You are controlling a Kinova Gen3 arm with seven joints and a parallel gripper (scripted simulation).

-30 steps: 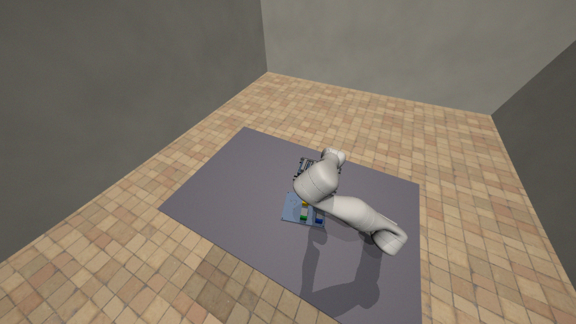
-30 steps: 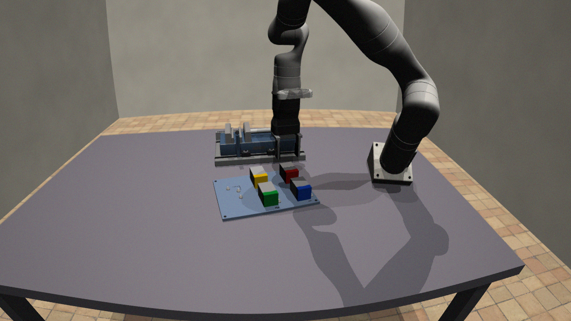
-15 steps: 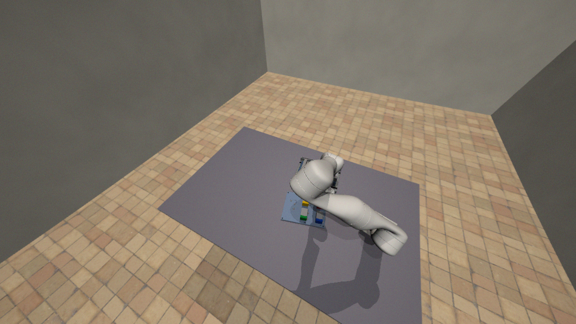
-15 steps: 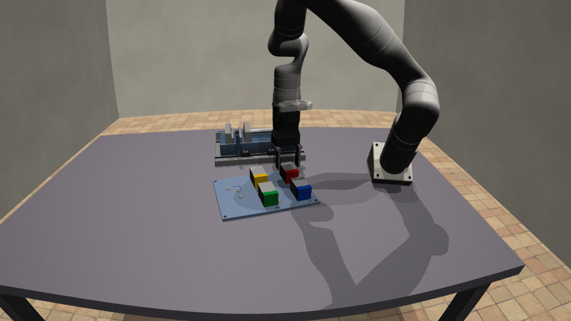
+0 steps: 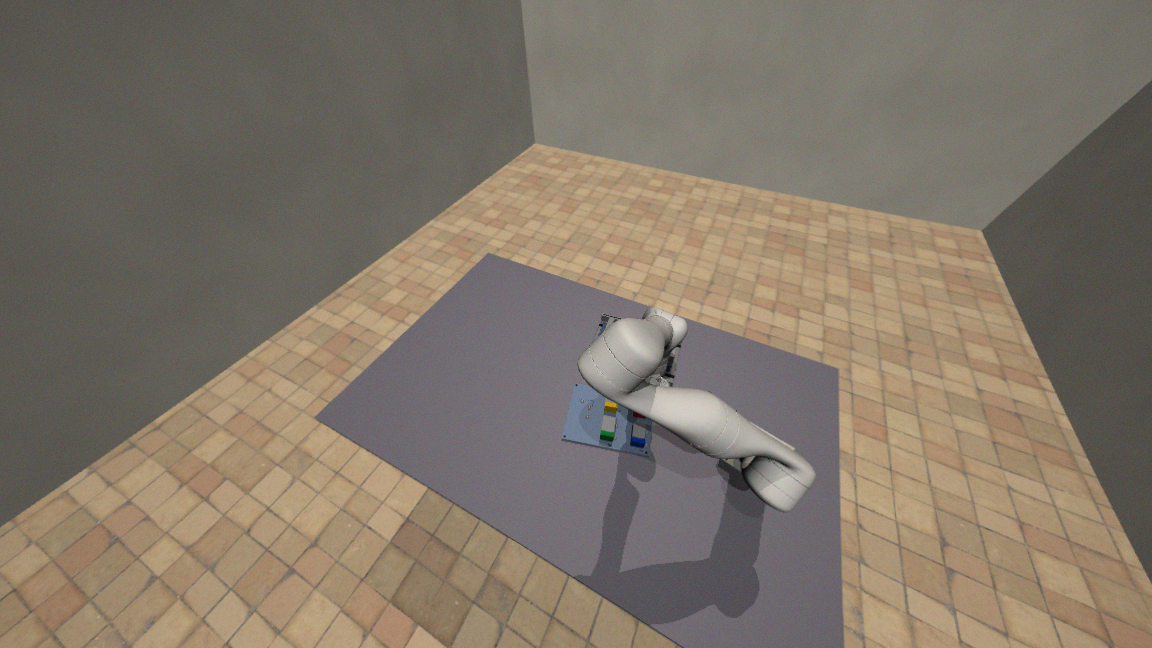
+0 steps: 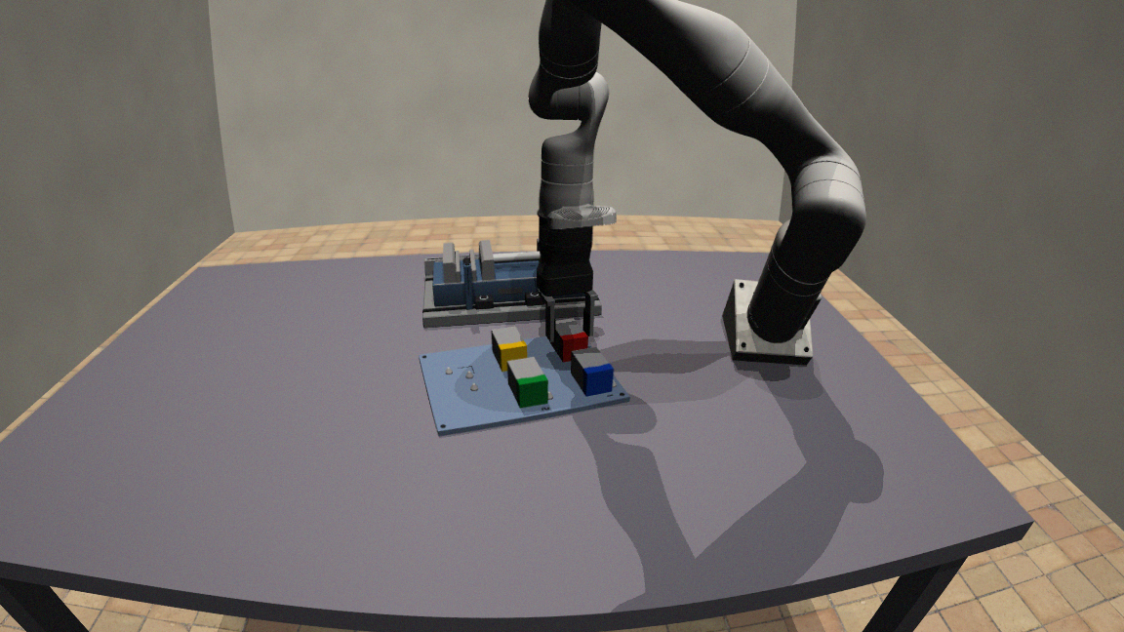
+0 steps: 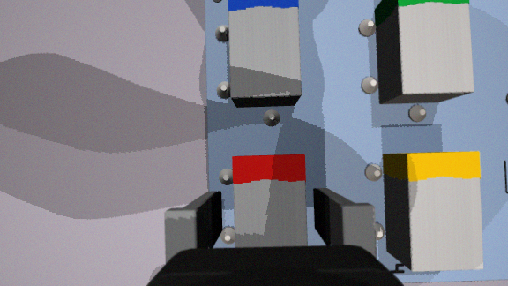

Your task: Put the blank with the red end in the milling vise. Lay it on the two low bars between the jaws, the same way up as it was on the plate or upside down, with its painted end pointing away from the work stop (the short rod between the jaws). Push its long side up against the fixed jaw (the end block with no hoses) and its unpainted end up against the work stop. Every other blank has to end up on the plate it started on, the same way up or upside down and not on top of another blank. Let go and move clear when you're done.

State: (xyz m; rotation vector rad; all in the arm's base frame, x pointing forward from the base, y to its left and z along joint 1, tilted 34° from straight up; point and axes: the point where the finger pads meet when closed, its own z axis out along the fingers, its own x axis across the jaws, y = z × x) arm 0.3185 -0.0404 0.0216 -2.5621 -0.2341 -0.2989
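The red-ended blank lies 20 mm below my hand. Also, from my hand: blue-ended blank 20 mm behind, 90 mm to the left, 20 mm below; then green-ended blank 70 mm ahead, 110 mm to the left, 20 mm below; then yellow-ended blank 90 mm ahead, 20 mm to the left, 20 mm below.
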